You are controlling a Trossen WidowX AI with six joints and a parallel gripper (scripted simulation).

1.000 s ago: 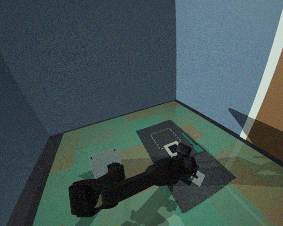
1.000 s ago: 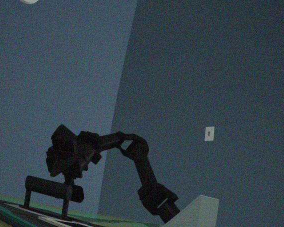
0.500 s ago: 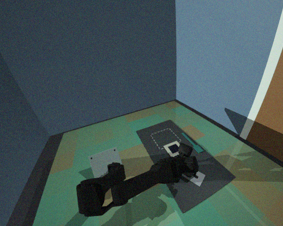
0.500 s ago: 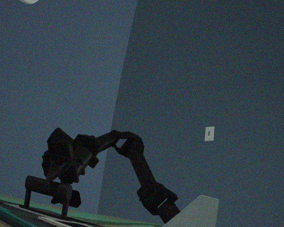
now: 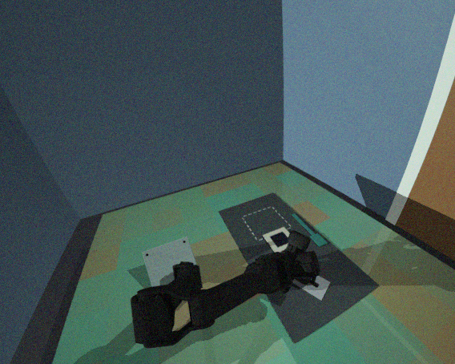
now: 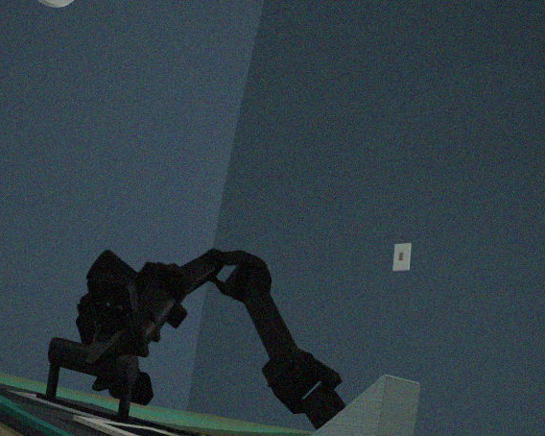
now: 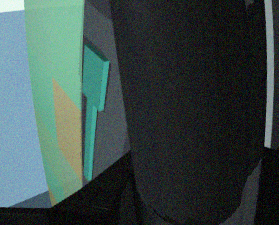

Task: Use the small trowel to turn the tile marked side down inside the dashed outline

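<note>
Right now the tile is 130 mm to the left of my gripper tip and 50 mm below it. The rest, counted from my gripper tip: dark grey mat (130 mm to the left, 70 mm below); teal trowel (140 mm ahead, 130 mm to the left, 50 mm below).
</note>
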